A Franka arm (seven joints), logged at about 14 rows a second.
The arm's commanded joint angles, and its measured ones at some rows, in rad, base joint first. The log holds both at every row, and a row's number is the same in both.
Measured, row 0: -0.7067 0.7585 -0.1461 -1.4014 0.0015 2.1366 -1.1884
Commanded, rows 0 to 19: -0.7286 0.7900 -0.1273 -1.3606 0.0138 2.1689 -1.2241; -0.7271 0.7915 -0.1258 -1.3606 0.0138 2.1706 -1.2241; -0.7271 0.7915 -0.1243 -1.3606 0.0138 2.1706 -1.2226; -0.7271 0.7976 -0.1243 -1.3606 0.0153 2.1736 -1.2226; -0.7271 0.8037 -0.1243 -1.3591 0.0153 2.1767 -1.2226; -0.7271 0.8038 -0.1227 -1.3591 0.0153 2.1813 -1.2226; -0.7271 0.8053 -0.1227 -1.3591 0.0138 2.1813 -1.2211; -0.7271 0.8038 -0.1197 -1.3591 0.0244 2.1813 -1.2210; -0.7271 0.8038 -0.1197 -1.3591 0.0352 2.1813 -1.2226; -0.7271 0.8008 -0.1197 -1.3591 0.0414 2.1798 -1.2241; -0.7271 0.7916 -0.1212 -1.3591 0.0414 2.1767 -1.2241; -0.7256 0.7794 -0.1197 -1.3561 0.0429 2.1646 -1.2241; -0.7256 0.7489 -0.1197 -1.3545 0.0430 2.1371 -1.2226; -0.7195 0.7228 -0.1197 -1.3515 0.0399 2.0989 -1.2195; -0.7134 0.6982 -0.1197 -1.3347 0.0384 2.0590 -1.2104; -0.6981 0.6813 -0.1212 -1.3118 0.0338 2.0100 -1.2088; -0.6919 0.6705 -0.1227 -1.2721 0.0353 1.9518 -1.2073; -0.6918 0.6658 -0.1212 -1.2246 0.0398 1.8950 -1.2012; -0.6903 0.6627 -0.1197 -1.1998 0.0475 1.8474 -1.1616; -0.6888 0.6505 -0.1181 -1.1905 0.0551 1.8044 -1.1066
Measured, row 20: -0.6874 0.6577 -0.1218 -1.2293 0.0344 1.8789 -1.1665
